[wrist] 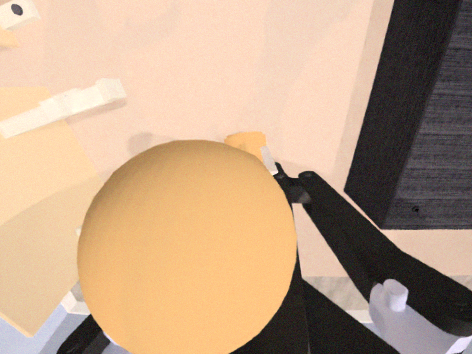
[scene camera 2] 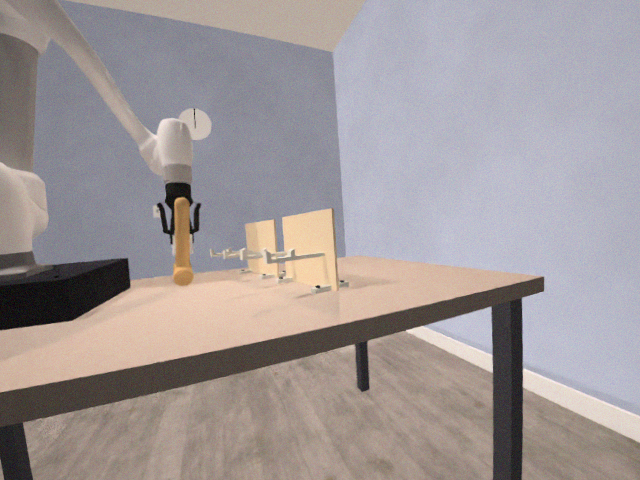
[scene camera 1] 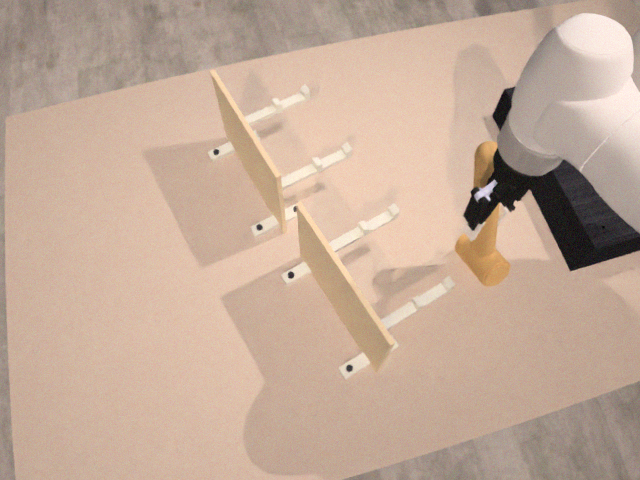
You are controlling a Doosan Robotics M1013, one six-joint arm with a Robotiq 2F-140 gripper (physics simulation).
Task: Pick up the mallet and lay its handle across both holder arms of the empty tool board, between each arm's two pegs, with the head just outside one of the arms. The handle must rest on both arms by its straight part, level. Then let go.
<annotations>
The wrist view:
my gripper: 242,163
orange mallet: 190,239
tool board: 55,182
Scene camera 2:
my gripper: 183,254
orange mallet: 182,270
tool board: 259,235
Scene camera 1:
my gripper: 479,227
orange mallet: 483,259
tool board: 370,333
</annotations>
